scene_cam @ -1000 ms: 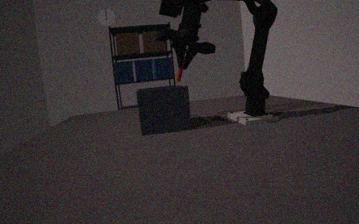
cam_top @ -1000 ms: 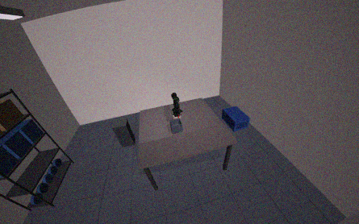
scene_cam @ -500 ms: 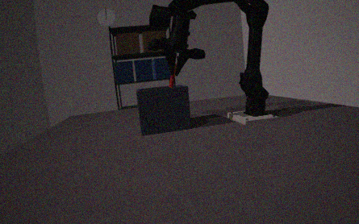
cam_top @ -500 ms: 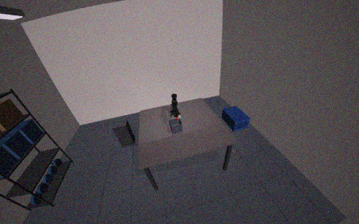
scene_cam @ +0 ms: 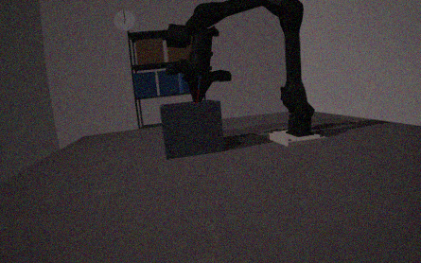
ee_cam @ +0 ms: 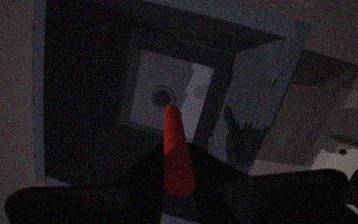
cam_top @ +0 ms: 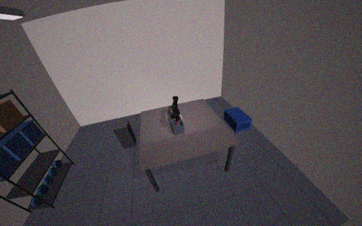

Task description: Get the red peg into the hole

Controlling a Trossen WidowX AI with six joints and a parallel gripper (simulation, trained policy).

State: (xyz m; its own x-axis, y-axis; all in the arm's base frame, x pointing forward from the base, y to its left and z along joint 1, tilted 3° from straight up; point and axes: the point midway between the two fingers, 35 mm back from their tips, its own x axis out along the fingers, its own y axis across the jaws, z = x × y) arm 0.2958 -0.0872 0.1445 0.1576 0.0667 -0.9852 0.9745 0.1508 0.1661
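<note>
Right now my gripper tip is 1 cm to the left of the red peg.
</note>
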